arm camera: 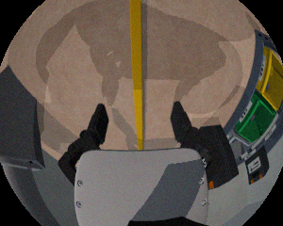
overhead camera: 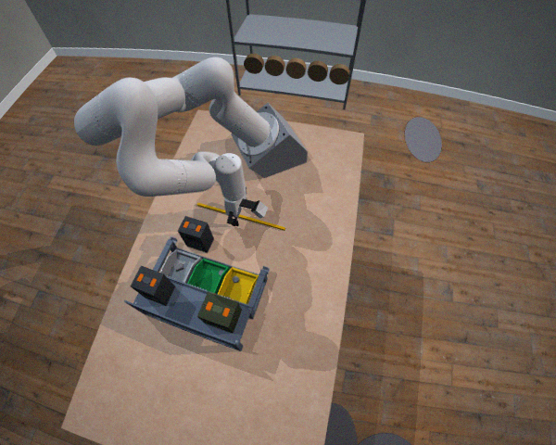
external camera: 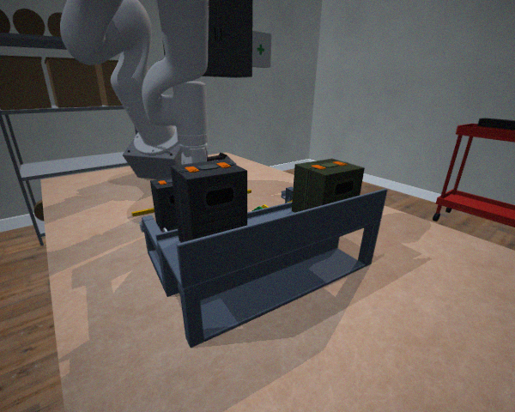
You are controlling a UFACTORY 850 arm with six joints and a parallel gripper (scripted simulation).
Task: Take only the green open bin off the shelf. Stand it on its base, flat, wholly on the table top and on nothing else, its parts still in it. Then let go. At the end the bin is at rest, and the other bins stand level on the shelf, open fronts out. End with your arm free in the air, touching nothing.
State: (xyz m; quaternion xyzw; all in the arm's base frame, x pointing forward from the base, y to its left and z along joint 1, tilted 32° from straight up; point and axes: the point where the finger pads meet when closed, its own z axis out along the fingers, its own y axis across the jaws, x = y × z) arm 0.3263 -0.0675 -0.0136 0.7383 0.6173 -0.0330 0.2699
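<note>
Now: the thin yellow bar 2 cm below my hand. Round my hand: yellow bin (32 cm ahead, 3 cm to the left, 2 cm above); green bin (30 cm ahead, 8 cm to the right, 2 cm above).
</note>
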